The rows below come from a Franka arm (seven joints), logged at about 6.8 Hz.
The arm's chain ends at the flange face. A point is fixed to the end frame.
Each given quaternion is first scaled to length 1.
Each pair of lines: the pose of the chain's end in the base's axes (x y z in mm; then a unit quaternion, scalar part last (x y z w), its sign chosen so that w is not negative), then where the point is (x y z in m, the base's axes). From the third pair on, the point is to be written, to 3 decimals.
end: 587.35 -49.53 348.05 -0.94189 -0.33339 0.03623 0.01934
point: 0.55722 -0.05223 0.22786
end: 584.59 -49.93 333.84 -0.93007 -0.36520 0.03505 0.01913
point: 0.55503 -0.05428 0.21355
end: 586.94 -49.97 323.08 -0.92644 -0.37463 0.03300 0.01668
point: 0.558 -0.055 0.203
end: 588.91 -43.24 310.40 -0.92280 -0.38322 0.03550 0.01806
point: 0.560 -0.049 0.190
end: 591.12 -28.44 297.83 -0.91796 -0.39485 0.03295 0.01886
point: 0.562 -0.034 0.177
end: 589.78 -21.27 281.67 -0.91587 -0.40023 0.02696 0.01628
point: 0.563 -0.027 0.161
